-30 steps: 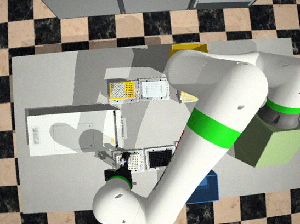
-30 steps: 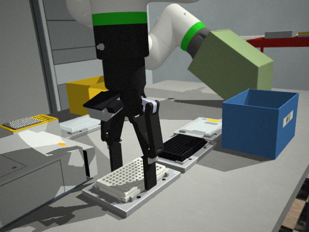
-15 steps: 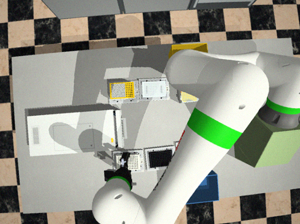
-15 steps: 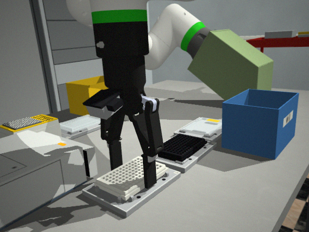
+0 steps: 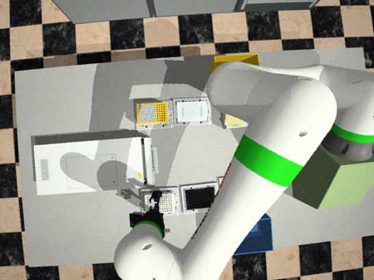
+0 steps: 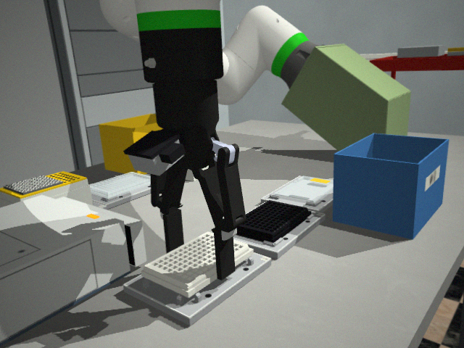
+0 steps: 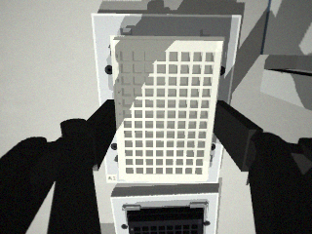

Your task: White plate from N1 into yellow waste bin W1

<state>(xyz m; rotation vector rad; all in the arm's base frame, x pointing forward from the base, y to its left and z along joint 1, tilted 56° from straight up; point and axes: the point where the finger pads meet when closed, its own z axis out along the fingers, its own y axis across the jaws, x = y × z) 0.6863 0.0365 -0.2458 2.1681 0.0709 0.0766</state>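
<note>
The work nest N1 lies 4 cm below my hand. The rest, counted from my hand: white plate (2 cm below); grey instrument (22 cm ahead, 18 cm to the right, 1 cm below); black plate (18 cm behind, 1 cm to the right, 3 cm below).
</note>
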